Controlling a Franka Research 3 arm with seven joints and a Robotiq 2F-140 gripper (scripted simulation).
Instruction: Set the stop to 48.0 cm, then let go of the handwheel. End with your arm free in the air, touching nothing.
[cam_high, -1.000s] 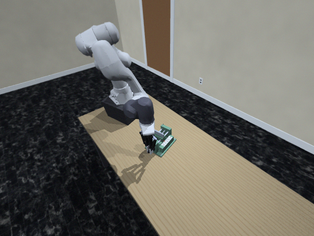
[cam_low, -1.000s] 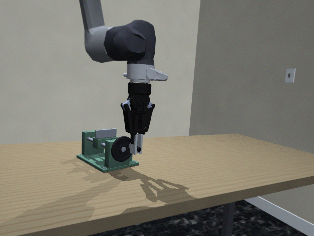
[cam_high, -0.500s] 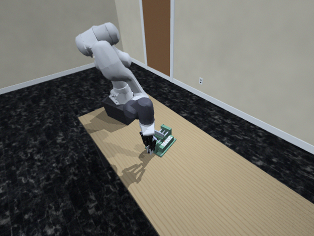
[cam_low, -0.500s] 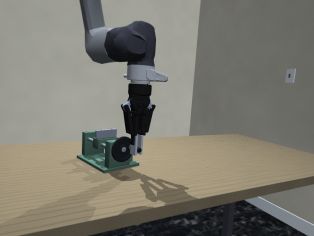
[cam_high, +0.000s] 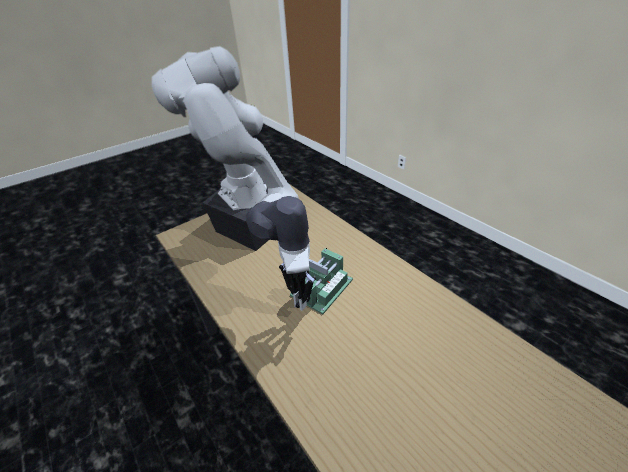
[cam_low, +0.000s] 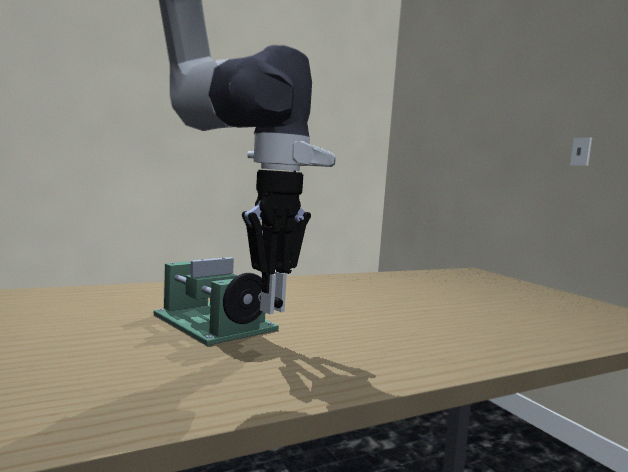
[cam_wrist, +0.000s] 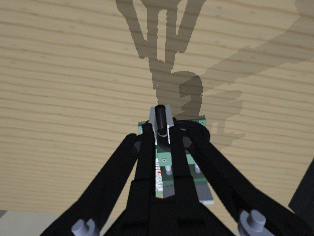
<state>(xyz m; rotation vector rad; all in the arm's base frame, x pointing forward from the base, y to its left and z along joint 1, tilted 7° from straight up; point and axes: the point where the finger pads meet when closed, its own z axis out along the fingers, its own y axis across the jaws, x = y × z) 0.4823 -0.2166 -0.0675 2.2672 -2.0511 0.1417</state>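
The stop block is 140 mm to the left of my hand and 30 mm behind it. The rest, counted from my hand: black handwheel (20 mm to the left, 20 mm below, 10 mm behind).
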